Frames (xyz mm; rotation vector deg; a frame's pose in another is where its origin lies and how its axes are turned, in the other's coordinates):
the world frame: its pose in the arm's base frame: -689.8 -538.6 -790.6 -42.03 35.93 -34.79
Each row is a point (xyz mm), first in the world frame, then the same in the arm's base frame.
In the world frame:
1: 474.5 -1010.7 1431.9
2: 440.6 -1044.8 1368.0
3: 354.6 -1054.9 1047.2
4: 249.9 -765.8 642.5
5: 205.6 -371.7 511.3
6: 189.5 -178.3 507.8
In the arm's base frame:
1: 343.4 -873.2 664.6
2: 266.9 -896.5 663.3
3: -16.9 -976.0 509.8
4: -288.6 -899.7 87.1
5: -300.1 -689.5 -273.7
6: -259.4 -565.0 -417.0

